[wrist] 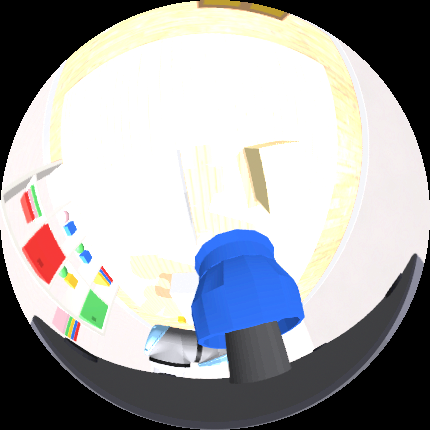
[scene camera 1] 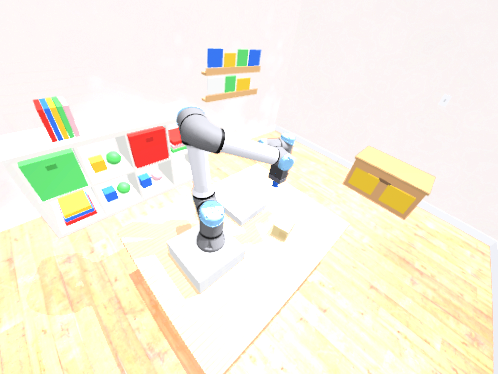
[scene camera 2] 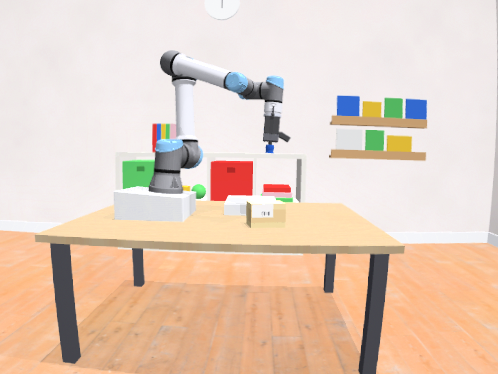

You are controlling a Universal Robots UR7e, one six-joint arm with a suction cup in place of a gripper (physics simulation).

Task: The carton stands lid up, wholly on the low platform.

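Places are measured from the arm's base along level axes (x ahead, y left, z up), in metres.
Pixels of known places: hand, tool point: [wrist: 235, 264] [scene camera 1: 274, 185] [scene camera 2: 269, 152]; arm's base, link origin: [scene camera 1: 210, 240] [scene camera 2: 165, 191].
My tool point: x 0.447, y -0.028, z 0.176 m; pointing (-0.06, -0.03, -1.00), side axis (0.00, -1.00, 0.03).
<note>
Ahead of a thing's pixels: the offset from my tool point to its top centre. Level surfaces: height alone.
The tan carton @[dx -0.012, dy -0.146, dz -0.186 m] [scene camera 1: 282, 234] [scene camera 2: 276, 216] [wrist: 257, 175] stands on the table beside the low platform, wholly off it. A white label with a dark print shows on its side in scene camera 2. Its top is washed out, so I cannot tell where the lid is. The low white platform @[dx -0.077, dy +0.213, dz -0.228 m] [scene camera 1: 243, 216] [scene camera 2: 234, 206] lies flat behind the carton in scene camera 2; it is mostly washed out in the wrist view. My gripper, a blue suction cup [scene camera 1: 275, 184] [scene camera 2: 270, 149] [wrist: 235, 242], is open and empty. It points down, high above the table, touching neither carton nor platform.
The arm stands on a white base block [scene camera 1: 202, 275] [scene camera 2: 150, 206] on the wooden table @[dz -0.275 m] [scene camera 2: 325, 227]. A white shelf unit with coloured bins [scene camera 1: 150, 146] [scene camera 2: 231, 180] [wrist: 44, 253] stands behind the table. A wooden cabinet [scene camera 1: 392, 170] stands beyond the table in scene camera 1.
</note>
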